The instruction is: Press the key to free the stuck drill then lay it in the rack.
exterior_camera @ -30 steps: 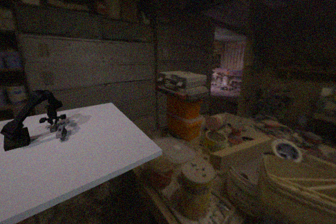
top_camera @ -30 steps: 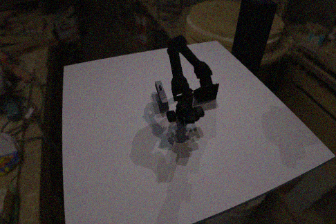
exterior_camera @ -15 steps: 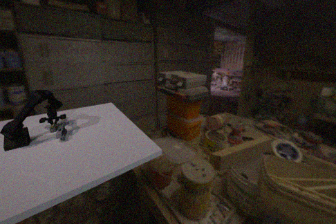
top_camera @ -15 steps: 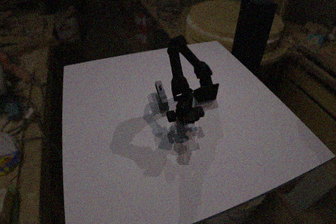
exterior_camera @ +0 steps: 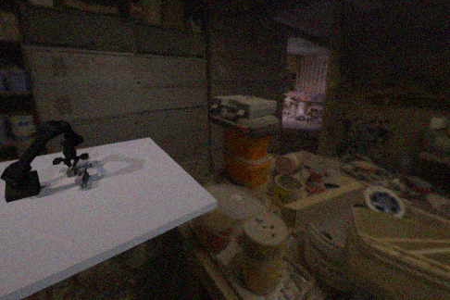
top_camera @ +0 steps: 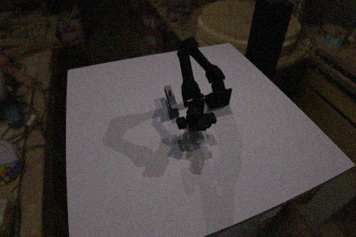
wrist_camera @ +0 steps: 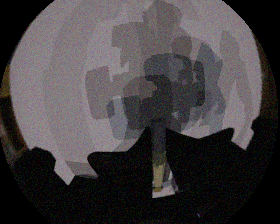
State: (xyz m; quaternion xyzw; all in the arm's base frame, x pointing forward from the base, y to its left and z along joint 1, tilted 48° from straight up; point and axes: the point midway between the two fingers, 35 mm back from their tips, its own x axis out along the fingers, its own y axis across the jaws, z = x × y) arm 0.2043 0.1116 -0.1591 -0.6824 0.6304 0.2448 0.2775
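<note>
My gripper tip is now 50 mm to the left of the slotted rack and 10 mm below it. From my gripper tip the other things lie so: thin dark drill (250 mm to the right, 70 mm ahead, 40 mm above).
</note>
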